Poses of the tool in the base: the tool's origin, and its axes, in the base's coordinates. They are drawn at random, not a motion.
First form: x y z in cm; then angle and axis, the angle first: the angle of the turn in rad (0 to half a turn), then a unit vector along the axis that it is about.
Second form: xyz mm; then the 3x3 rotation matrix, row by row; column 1 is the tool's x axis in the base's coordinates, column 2 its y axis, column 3 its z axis. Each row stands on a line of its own. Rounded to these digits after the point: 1 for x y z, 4 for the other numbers.
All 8 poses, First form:
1: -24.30 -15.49 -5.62 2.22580 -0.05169 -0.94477 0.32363
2: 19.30 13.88 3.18 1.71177 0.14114 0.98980 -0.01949
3: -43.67 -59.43 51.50 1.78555 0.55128 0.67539 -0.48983
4: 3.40 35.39 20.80 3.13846 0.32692 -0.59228 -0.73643
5: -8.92 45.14 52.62 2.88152 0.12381 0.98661 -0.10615
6: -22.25 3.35 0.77 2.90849 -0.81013 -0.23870 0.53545
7: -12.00 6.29 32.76 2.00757 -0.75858 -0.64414 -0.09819
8: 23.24 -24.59 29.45 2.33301 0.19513 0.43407 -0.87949
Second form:
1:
-243.0 -154.9 -56.2
-0.6049 -0.1781 -0.7762
0.3352 0.8272 -0.4510
0.7223 -0.5330 -0.4406

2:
193.0 138.8 31.8
-0.1178 0.1786 0.9768
0.1400 0.9768 -0.1617
-0.9831 0.1177 -0.1401

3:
-436.7 -594.3 515.0
0.1556 0.9303 0.3323
-0.0269 0.3403 -0.9399
-0.9875 0.1373 0.0780

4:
34.0 353.9 208.0
-0.7862 -0.3849 -0.4834
-0.3896 -0.2984 0.8713
-0.4797 0.8734 0.0847

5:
-89.2 451.4 526.2
-0.9362 0.2675 0.2279
0.2129 0.9477 -0.2378
-0.2796 -0.1741 -0.9442

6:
-222.5 33.5 7.7
0.3219 0.2578 -0.9110
0.5052 -0.8605 -0.0650
-0.8007 -0.4393 -0.4073

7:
-120.0 62.9 327.6
0.3958 0.7843 -0.4777
0.6064 0.1674 0.7774
0.6897 -0.5974 -0.4093

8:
232.4 -245.9 294.5
-0.6262 0.7793 0.0238
-0.4930 -0.3720 -0.7865
-0.6041 -0.5042 0.6171

